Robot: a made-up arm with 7 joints. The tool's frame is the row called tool. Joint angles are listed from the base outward.
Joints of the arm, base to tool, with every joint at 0 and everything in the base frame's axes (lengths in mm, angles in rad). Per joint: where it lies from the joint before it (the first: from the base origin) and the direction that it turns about. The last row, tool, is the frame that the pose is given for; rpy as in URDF.
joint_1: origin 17.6 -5 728 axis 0 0 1
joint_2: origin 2.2 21.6 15.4 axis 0 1 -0.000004
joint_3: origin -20.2 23.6 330.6 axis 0 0 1
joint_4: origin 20.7 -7.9 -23.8 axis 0 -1 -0.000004
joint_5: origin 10.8 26.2 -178.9 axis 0 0.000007 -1
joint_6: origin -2.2 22.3 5.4 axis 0 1 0.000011
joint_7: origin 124.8 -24.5 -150.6 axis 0 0.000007 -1
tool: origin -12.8 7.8 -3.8 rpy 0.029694 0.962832 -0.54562
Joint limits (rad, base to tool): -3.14..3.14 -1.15..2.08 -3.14..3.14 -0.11..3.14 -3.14..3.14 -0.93..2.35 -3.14..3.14
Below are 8 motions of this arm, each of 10 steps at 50 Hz.
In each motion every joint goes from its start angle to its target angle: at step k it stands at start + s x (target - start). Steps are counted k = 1, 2, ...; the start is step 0. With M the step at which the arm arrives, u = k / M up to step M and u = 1 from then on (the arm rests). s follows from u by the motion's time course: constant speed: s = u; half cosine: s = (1 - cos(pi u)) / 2; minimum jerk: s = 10 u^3 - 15 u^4 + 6 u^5.
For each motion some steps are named. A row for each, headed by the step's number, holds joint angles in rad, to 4 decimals.
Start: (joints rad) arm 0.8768 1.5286 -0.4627 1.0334 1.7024 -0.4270 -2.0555
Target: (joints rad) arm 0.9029 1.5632 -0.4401 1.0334 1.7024 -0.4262 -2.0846
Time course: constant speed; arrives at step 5
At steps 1, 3, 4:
1: 0.8820 1.5355 -0.4582 1.0334 1.7024 -0.4268 -2.0613
3: 0.8925 1.5494 -0.4491 1.0334 1.7024 -0.4265 -2.0730
4: 0.8977 1.5563 -0.4446 1.0334 1.7024 -0.4264 -2.0788

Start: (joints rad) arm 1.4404 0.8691 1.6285 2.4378 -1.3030 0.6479 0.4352
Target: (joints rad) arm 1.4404 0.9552 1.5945 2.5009 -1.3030 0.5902 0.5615
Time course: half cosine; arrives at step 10
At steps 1, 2, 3, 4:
1: 1.4404 0.8712 1.6277 2.4393 -1.3030 0.6465 0.4383
2: 1.4404 0.8773 1.6253 2.4438 -1.3030 0.6424 0.4473
3: 1.4404 0.8868 1.6215 2.4508 -1.3030 0.6360 0.4612
4: 1.4404 0.8988 1.6168 2.4596 -1.3030 0.6280 0.4788

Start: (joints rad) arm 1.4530 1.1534 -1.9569 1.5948 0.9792 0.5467 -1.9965
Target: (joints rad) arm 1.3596 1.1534 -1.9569 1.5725 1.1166 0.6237 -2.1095
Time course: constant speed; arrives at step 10
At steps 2, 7, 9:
2: 1.4343 1.1534 -1.9569 1.5903 1.0067 0.5621 -2.0191
7: 1.3876 1.1534 -1.9569 1.5792 1.0754 0.6006 -2.0756
9: 1.3689 1.1534 -1.9569 1.5747 1.1029 0.6160 -2.0982

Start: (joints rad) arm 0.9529 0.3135 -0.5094 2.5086 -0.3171 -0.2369 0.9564
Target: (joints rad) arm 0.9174 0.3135 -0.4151 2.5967 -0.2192 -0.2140 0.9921
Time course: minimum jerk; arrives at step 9
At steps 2, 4, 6, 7, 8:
2: 0.9502 0.3135 -0.5022 2.5153 -0.3096 -0.2352 0.9591
4: 0.9388 0.3135 -0.4720 2.5435 -0.2783 -0.2278 0.9706
6: 0.9249 0.3135 -0.4349 2.5782 -0.2397 -0.2188 0.9846
7: 0.9201 0.3135 -0.4223 2.5900 -0.2267 -0.2157 0.9894
8: 0.9178 0.3135 -0.4162 2.5957 -0.2203 -0.2143 0.9917

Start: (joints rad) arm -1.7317 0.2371 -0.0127 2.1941 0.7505 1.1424 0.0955
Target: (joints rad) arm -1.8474 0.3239 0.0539 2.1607 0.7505 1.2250 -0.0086
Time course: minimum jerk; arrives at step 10
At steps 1, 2, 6, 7, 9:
1: -1.7327 0.2378 -0.0121 2.1938 0.7505 1.1431 0.0946
2: -1.7384 0.2421 -0.0088 2.1922 0.7505 1.1472 0.0895
6: -1.8107 0.2963 0.0328 2.1713 0.7505 1.1988 0.0244
7: -1.8285 0.3097 0.0430 2.1661 0.7505 1.2115 0.0084
9: -1.8464 0.3232 0.0533 2.1610 0.7505 1.2243 -0.0077

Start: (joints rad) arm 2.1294 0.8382 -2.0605 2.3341 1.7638 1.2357 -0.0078
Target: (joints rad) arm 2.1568 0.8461 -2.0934 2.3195 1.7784 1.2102 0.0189
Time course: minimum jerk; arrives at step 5
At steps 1, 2, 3, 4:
1: 2.1310 0.8387 -2.0624 2.3333 1.7646 1.2342 -0.0063
2: 2.1381 0.8407 -2.0709 2.3295 1.7684 1.2276 0.0007
3: 2.1481 0.8436 -2.0830 2.3241 1.7738 1.2183 0.0104
4: 2.1552 0.8456 -2.0915 2.3203 1.7776 1.2117 0.0174

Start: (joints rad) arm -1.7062 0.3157 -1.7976 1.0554 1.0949 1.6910 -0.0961
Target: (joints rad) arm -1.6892 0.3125 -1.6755 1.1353 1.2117 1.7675 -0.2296
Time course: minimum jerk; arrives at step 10
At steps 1, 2, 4, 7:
1: -1.7061 0.3157 -1.7966 1.0561 1.0959 1.6917 -0.0972
2: -1.7052 0.3155 -1.7905 1.0600 1.1017 1.6954 -0.1038
4: -1.7008 0.3147 -1.7588 1.0808 1.1320 1.7153 -0.1385
7: -1.6920 0.3130 -1.6954 1.1223 1.1927 1.7550 -0.2078

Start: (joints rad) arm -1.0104 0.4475 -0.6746 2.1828 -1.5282 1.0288 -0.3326
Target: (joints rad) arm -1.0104 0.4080 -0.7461 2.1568 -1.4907 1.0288 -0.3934
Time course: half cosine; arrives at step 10
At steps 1, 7, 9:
1: -1.0104 0.4465 -0.6763 2.1822 -1.5273 1.0288 -0.3341
7: -1.0104 0.4161 -0.7314 2.1622 -1.4984 1.0288 -0.3809
9: -1.0104 0.4090 -0.7444 2.1574 -1.4916 1.0288 -0.3919

